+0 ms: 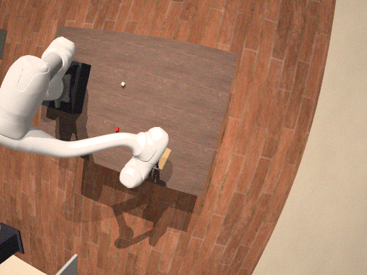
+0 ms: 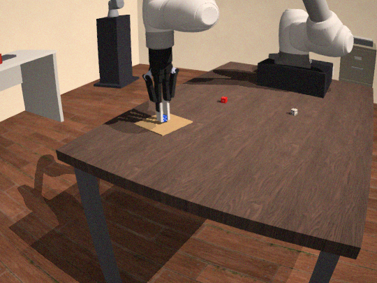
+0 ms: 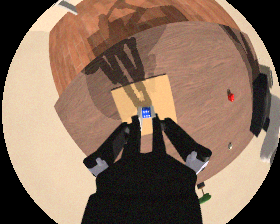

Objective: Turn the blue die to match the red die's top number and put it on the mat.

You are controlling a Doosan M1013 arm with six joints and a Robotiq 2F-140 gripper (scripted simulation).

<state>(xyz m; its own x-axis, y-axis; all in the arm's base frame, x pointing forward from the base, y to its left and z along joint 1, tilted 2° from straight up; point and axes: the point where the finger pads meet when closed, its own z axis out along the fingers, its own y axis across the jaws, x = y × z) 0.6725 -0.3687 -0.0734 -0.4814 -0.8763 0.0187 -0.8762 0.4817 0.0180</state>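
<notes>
My hand is 30 mm above the blue die. Also, from my hand: white die (250 mm behind, 410 mm to the left, 40 mm below); then tan mat (40 mm below); then red die (270 mm behind, 130 mm to the left, 40 mm below).
</notes>
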